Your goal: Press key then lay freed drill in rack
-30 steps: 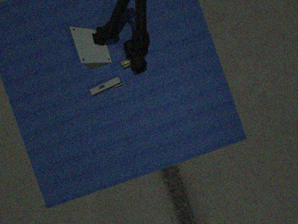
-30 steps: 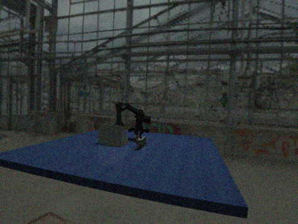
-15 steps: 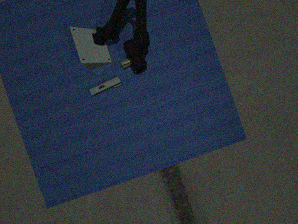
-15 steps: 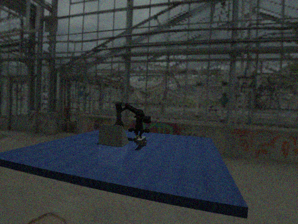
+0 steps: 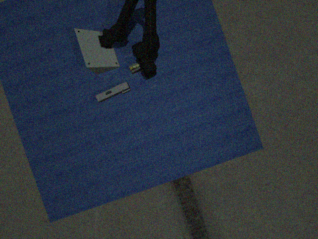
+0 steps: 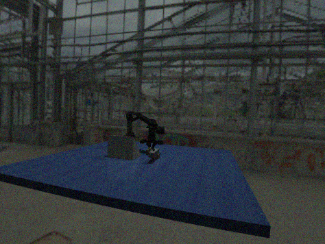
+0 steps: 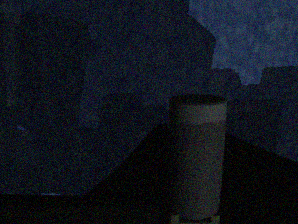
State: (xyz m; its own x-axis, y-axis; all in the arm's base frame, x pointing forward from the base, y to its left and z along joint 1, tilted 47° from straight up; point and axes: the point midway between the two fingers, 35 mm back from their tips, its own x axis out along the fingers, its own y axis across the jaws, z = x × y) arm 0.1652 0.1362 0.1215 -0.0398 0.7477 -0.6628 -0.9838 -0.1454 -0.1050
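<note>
Right now the drill is 1 cm ahead of my gripper tip, 4 cm to the right of it and 4 cm above it. The rest, counted from my gripper tip: long grey block: 11 cm ahead, 21 cm to the right, 4 cm above.
</note>
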